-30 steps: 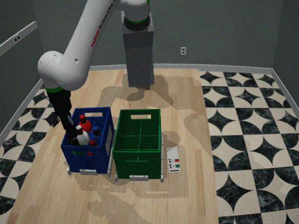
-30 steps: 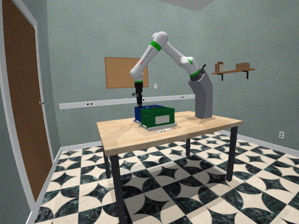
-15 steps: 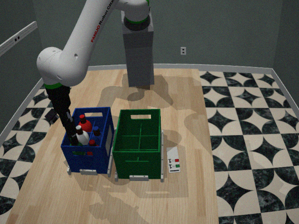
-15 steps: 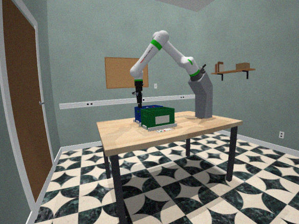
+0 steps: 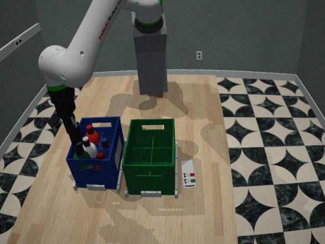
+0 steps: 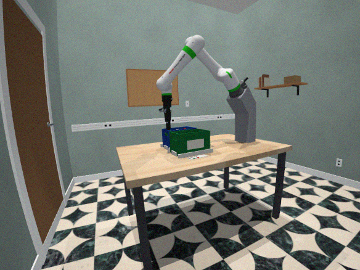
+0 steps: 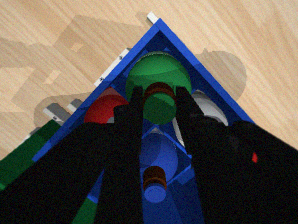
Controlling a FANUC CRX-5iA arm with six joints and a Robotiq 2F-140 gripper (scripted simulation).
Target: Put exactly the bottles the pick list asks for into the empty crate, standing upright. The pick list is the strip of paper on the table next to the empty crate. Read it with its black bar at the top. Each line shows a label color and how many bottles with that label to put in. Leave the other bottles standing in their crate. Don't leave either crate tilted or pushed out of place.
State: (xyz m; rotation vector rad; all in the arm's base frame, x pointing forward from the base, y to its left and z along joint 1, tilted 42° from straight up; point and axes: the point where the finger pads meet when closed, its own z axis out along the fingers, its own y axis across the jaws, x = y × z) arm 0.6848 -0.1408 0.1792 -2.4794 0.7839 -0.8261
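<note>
Right now my hand is 8 cm above the green bottle. From my hand the other things lie so: blue bottle: 12 cm below, 10 cm behind, 6 cm to the left; then white bottle: 12 cm below, 9 cm behind, 2 cm to the right; then blue crate: 13 cm below, 10 cm behind, 2 cm to the left.
</note>
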